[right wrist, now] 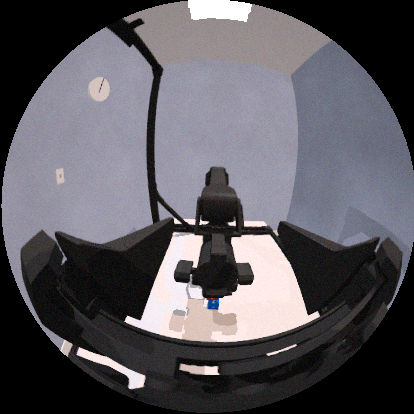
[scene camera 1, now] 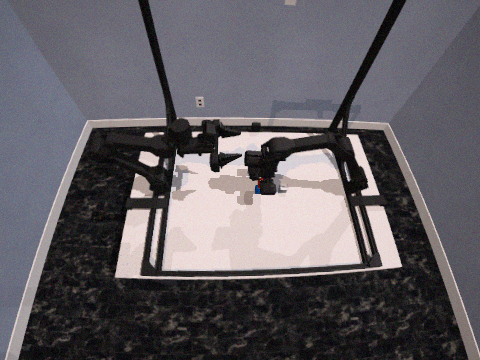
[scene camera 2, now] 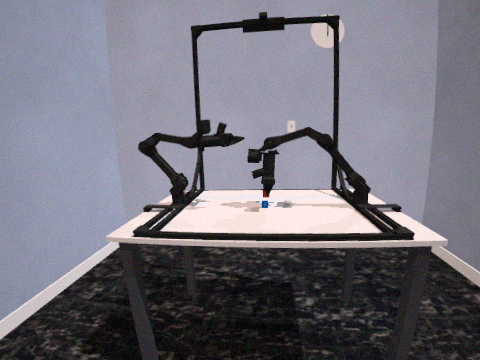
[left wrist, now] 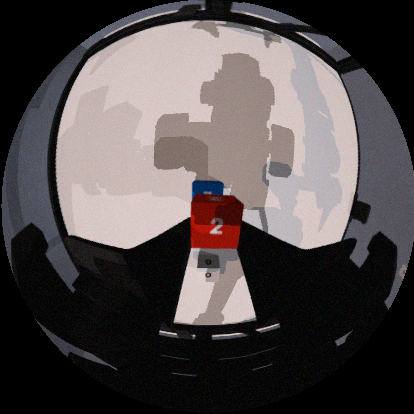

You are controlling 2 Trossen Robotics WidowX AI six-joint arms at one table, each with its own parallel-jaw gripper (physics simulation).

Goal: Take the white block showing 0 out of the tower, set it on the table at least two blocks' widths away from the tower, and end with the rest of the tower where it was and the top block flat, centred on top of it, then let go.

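Pixels of known places: left gripper, fingertip midpoint: [scene camera 1: 262, 183] [scene camera 2: 267, 194] [left wrist: 213, 223]; right gripper, fingertip midpoint: [right wrist: 228, 224] [scene camera 1: 241, 144] [scene camera 2: 243, 138]; left arm's base, origin of the base link: [scene camera 1: 352, 187] [scene camera 2: 360, 202] [left wrist: 203, 332]; right arm's base, origin of the base link: [scene camera 1: 161, 188] [scene camera 2: 179, 203].
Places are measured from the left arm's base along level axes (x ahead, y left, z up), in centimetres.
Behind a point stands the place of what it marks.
Observation:
The red block showing 2 [scene camera 1: 260, 180] [scene camera 2: 265, 193] {x 46.4, y 1.3, z 5.4 cm} [left wrist: 216, 227] {x 46.1, y -0.3, z 6.3 cm} is between the fingers of my left gripper [scene camera 2: 268, 194] {x 45.5, y -0.3, z 4.4 cm}, which is shut on it and points down. It is held a small gap above the blue block [scene camera 1: 258, 190] {x 47.2, y 1.4, z 0.9 cm} [scene camera 2: 265, 204] {x 46.5, y 1.8, z 0.0 cm} [left wrist: 207, 188] {x 47.8, y 0.2, z 1.0 cm} [right wrist: 213, 304] {x 48.1, y 0.4, z 0.9 cm}, which sits on the table. The white block showing 0 [scene camera 1: 283, 188] {x 35.5, y 0.6, z 1.0 cm} [scene camera 2: 288, 204] {x 35.3, y 1.3, z -0.2 cm} [left wrist: 208, 261] {x 37.0, y -0.4, z -0.3 cm} stands on the table, apart, to the right of the blue block in both scene views. My right gripper [scene camera 1: 240, 144] {x 56.5, y 0.0, z 32.3 cm} [scene camera 2: 243, 138] {x 56.5, y 0.0, z 32.3 cm} is open and empty, high over the table, at the left. The fingers partly hide the red block in the scene views.
The white table [scene camera 1: 300, 235] {x 29.9, y 22.1, z -1.9 cm} [scene camera 2: 225, 220] {x 63.5, y 18.9, z -1.9 cm} carries a black frame [scene camera 1: 250, 272] {x 52.5, y 36.8, z -0.4 cm} [scene camera 2: 275, 235] {x 43.0, y 37.8, z 0.1 cm} along its edges, with uprights and a top bar. My right arm reaches in from the left of the scene views, its fingers pointing toward my left arm's wrist.

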